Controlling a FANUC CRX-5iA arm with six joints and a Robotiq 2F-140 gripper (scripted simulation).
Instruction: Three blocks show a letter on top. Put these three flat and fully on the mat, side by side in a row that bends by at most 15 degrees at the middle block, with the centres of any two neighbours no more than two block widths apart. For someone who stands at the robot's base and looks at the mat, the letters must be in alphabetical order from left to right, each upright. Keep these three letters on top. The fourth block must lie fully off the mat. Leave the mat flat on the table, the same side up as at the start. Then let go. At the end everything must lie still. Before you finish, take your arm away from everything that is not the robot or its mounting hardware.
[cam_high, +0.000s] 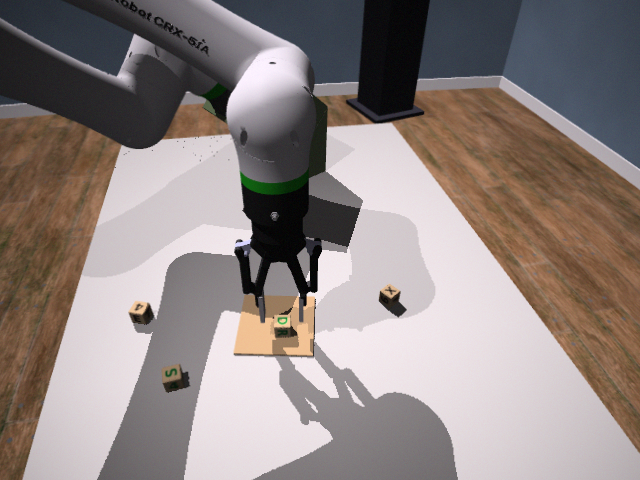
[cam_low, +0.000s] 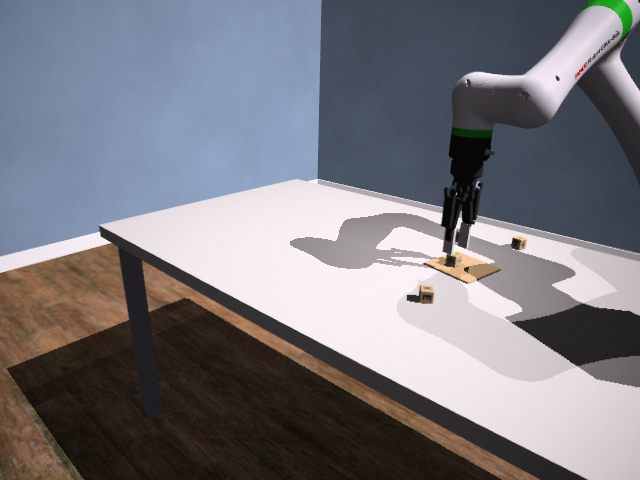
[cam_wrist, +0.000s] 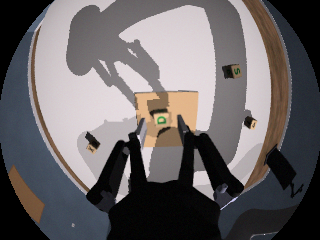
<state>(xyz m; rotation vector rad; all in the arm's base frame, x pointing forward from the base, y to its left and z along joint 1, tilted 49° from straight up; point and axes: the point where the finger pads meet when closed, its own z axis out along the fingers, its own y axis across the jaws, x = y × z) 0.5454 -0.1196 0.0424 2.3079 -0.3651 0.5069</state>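
My hand is 7 cm above the mat and 2 cm past it.
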